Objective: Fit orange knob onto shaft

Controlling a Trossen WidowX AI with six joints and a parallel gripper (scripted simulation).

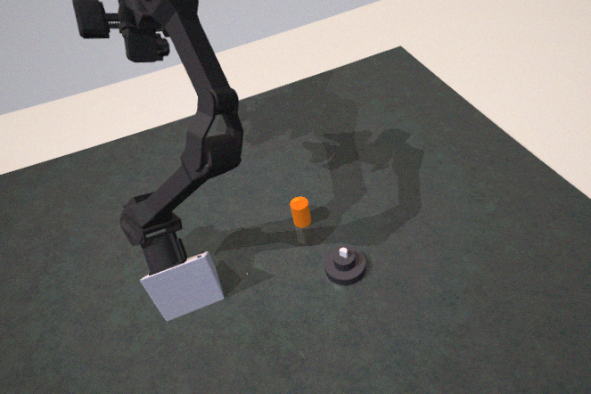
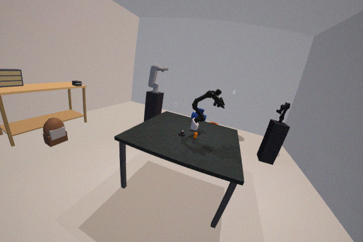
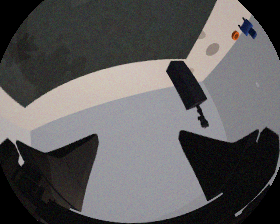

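Now: the orange knob 20 cm ahead of my gripper tip, 25 cm to the right of it and 37 cm below it. Round my gripper tip: dark round pedestal 24 cm ahead, 41 cm to the right, 39 cm below.
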